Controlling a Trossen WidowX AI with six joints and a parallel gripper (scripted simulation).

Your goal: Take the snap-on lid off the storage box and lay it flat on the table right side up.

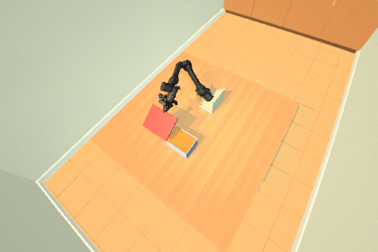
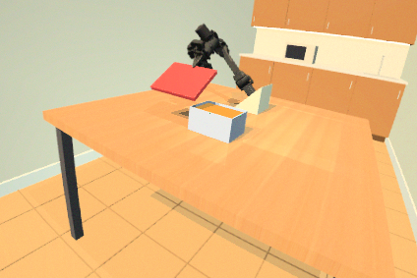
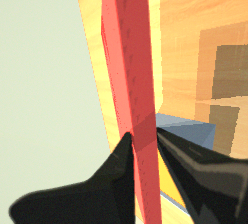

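My gripper tip is now 70 mm short of the lid and 40 mm above it. The rest, counted from my gripper tip: storage box 190 mm to the left, 180 mm below, 60 mm ahead.
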